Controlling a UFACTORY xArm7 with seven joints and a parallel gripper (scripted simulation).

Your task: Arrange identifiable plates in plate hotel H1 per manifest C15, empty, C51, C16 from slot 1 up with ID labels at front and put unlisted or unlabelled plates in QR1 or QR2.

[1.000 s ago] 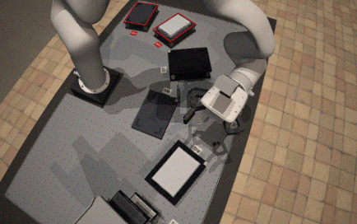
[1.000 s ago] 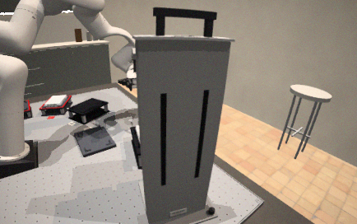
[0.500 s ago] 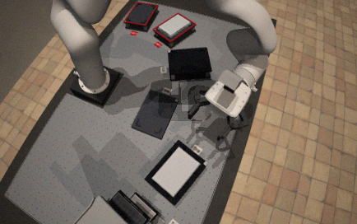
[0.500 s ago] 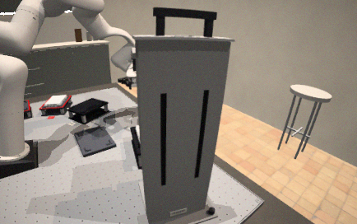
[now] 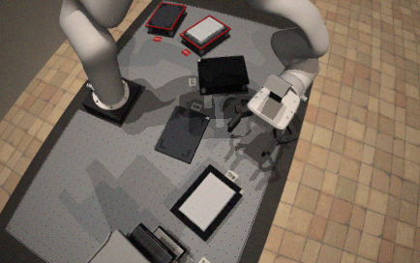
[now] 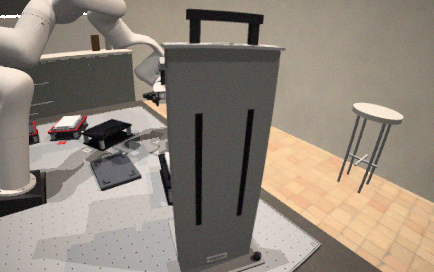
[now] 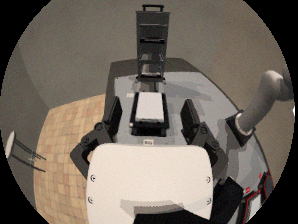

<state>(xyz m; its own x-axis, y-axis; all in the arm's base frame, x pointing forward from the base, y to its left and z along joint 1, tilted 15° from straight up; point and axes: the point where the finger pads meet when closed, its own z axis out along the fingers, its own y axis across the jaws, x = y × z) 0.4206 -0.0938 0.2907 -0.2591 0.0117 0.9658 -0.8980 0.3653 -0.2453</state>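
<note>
Now: hand 50 mm past the white plate, 140 mm to the left of it and 140 mm above it. From my hand the other things lie so: H1 deck label 10 mm behind, 290 mm to the right, 210 mm below; tall grey tower 150 mm behind, 380 mm to the right, 10 mm below.
</note>
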